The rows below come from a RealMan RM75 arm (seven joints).
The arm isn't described. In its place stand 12 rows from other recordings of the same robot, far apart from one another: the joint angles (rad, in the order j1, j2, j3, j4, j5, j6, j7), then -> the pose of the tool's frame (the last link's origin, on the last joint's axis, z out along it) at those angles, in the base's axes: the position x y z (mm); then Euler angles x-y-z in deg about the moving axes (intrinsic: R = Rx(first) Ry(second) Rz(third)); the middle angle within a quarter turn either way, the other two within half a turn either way.
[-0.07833, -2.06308, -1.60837, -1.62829, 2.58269, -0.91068, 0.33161] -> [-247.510, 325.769, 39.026, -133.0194, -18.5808, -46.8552]
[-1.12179, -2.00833, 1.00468, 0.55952, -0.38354, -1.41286, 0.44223] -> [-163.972, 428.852, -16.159, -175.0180, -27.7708, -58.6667]
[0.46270, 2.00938, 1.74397, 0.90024, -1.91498, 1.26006, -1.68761] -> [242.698, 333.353, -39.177, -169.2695, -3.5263, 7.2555]
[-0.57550, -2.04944, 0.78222, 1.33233, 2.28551, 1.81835, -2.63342] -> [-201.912, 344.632, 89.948, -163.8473, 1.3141, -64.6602]
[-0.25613, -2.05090, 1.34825, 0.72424, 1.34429, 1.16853, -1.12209] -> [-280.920, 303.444, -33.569, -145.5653, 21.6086, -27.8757]
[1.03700, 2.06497, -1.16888, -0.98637, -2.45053, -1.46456, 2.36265] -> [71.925, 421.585, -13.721, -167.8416, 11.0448, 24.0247]
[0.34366, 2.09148, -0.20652, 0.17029, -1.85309, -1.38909, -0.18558] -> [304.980, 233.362, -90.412, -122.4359, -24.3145, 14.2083]
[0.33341, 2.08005, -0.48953, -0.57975, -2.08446, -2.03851, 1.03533] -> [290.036, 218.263, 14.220, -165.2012, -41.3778, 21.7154]
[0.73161, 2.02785, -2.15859, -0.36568, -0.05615, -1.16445, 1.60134] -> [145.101, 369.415, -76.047, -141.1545, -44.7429, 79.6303]
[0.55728, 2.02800, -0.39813, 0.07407, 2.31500, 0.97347, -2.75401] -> [373.327, 354.681, 14.999, -92.8931, 8.4153, 57.6044]
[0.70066, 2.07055, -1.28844, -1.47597, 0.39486, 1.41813, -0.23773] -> [132.189, 405.863, 51.890, -143.9477, 22.5404, 42.4467]
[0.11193, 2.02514, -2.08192, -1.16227, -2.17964, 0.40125, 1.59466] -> [237.110, 336.497, -26.257, -103.2955, -2.4207, -14.7643]
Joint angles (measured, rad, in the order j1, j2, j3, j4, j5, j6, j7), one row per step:
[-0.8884, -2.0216, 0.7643, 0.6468, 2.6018, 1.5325, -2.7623]
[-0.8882, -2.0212, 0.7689, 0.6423, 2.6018, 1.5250, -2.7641]
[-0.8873, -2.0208, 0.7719, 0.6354, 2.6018, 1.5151, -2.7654]
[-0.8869, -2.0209, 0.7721, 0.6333, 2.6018, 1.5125, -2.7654]
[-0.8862, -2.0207, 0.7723, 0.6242, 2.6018, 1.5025, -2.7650]
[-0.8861, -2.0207, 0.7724, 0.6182, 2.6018, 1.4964, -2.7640]
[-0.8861, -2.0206, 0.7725, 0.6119, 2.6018, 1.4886, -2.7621]
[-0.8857, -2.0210, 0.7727, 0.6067, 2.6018, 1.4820, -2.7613]
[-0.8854, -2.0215, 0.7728, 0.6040, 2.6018, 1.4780, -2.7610]
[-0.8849, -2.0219, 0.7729, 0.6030, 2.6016, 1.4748, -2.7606]
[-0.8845, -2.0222, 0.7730, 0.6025, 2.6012, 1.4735, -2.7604]
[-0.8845, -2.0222, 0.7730, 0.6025, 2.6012, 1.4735, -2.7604]
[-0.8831, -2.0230, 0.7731, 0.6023, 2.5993, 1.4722, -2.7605]
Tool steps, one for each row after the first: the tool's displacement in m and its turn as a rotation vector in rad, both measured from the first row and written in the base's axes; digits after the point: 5 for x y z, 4 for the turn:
[-0.00087, 0.00022, -0.00083, 0.0018, 0.0043, 0.0018]
[-0.00234, 0.00032, -0.00192, 0.0049, 0.0076, 0.0056]
[-0.00279, 0.00025, -0.00231, 0.0056, 0.0079, 0.0069]
[-0.00439, 0.00015, -0.00369, 0.0083, 0.0088, 0.0114]
[-0.00526, 0.00006, -0.00466, 0.0095, 0.0092, 0.0134]
[-0.00620, 0.00019, -0.00561, 0.0119, 0.0101, 0.0144]
[-0.00707, 0.00013, -0.00662, 0.0138, 0.0107, 0.0163]
[-0.00753, 0.00009, -0.00726, 0.0151, 0.0110, 0.0174]
[-0.00786, 0.00019, -0.00758, 0.0170, 0.0113, 0.0176]
[-0.00801, 0.00015, -0.00779, 0.0176, 0.0110, 0.0179]
[-0.00801, 0.00015, -0.00779, 0.0176, 0.0110, 0.0179]
[-0.00824, -0.00010, -0.00821, 0.0186, 0.0091, 0.0193]

